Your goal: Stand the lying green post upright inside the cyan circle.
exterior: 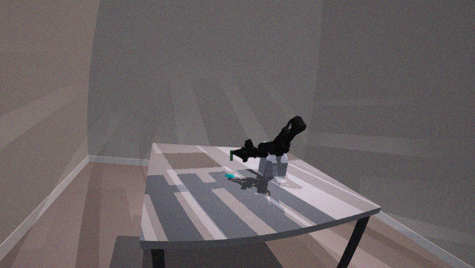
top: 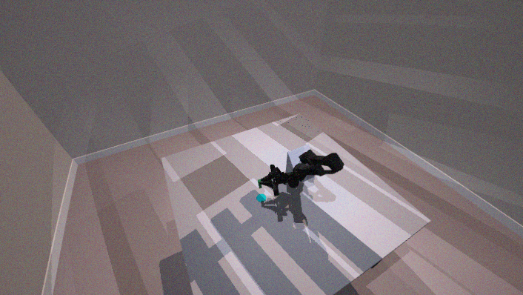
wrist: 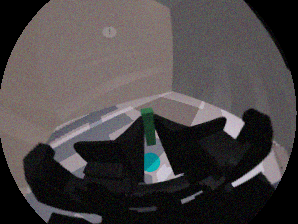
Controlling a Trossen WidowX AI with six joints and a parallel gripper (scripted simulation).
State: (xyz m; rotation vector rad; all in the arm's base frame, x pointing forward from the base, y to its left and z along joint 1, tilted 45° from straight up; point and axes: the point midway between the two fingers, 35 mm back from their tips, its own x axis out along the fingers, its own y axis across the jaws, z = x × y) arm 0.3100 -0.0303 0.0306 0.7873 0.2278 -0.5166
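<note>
The cyan circle lies 16 cm below my gripper tip, 1 cm to the left of it and 1 cm behind it. From my gripper tip the other things lie so: green post (2 cm below).
</note>
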